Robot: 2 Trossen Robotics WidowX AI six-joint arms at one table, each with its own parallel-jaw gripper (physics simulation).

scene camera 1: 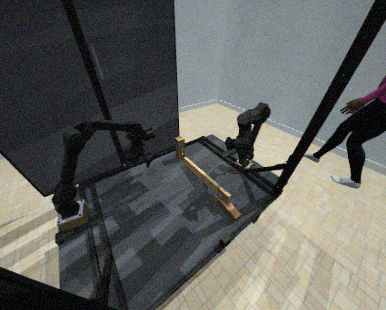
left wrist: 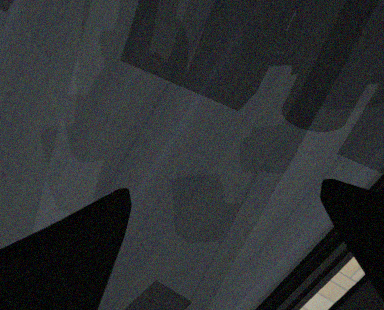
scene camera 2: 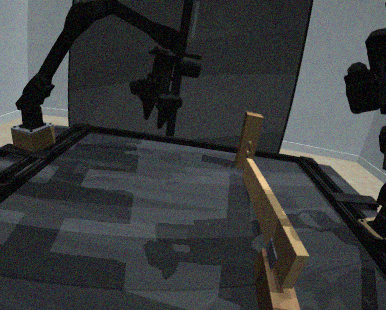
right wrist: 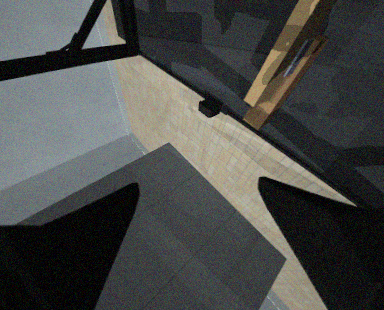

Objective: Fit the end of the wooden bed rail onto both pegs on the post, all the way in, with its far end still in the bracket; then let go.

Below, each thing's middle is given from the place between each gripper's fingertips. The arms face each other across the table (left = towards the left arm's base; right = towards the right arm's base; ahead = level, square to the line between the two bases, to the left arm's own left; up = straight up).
The upright wooden post (scene camera 2: 252,124) lies 290 mm to the right of my left hand, 100 mm ahead of it and 20 mm below it. The rest, counted from my left hand: wooden bed rail (scene camera 2: 292,256) 330 mm to the right, 190 mm behind, 50 mm below; wooden bracket (right wrist: 258,116) 400 mm behind, 360 mm to the right, 90 mm below.
I see my right gripper 250 mm above the wooden bracket, 50 mm to the right of it and 20 mm past it. Round my right hand: wooden bed rail 220 mm below, 190 mm ahead, 80 mm to the left; upright wooden post 480 mm ahead, 190 mm below, 120 mm to the left.
